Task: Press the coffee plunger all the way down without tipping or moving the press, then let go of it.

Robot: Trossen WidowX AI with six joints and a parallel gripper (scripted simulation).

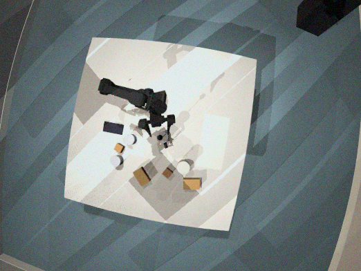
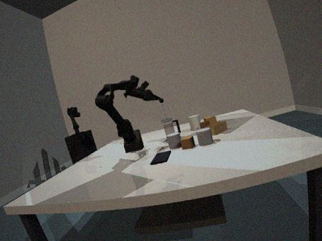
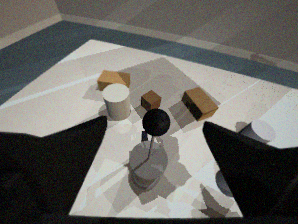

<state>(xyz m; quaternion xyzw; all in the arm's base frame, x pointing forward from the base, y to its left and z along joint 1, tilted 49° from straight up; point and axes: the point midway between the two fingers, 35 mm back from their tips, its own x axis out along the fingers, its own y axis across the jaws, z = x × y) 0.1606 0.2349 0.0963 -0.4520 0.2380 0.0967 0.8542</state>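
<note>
Right now my gripper tip is 14 cm above the coffee press, 2 cm short of it and 1 cm to the right of it. From my gripper tip the other things lie so: white mug: 22 cm below, 17 cm to the left, 16 cm ahead; then flat black slab: 37 cm to the right, 27 cm below, 4 cm ahead.
</note>
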